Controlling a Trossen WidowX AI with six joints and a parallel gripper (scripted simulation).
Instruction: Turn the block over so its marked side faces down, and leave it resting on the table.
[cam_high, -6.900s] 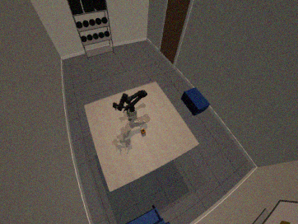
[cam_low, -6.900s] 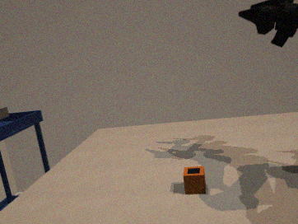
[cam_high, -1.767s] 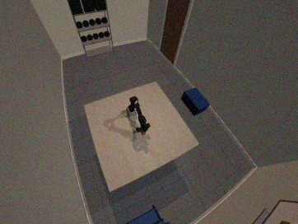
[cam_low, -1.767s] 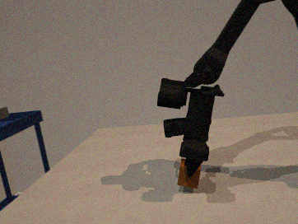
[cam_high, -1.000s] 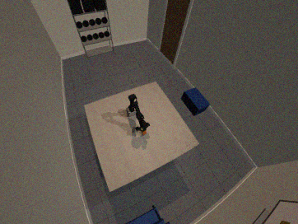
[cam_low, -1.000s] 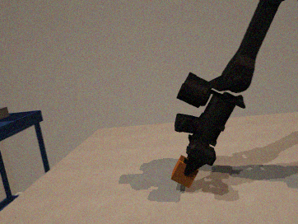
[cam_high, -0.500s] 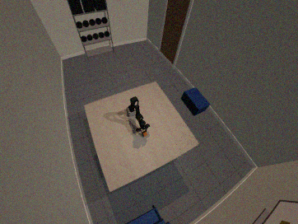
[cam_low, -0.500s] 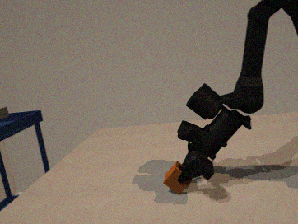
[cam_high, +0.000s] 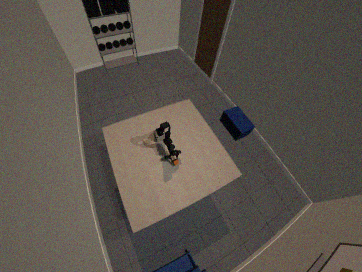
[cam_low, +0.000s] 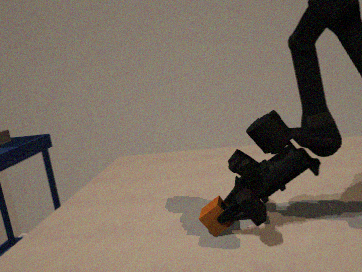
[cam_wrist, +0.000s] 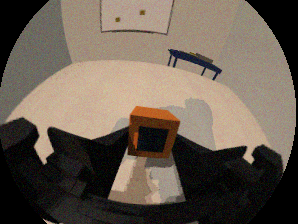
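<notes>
Now: the orange block 1 cm behind my gripper tip and 1 cm above it.
</notes>
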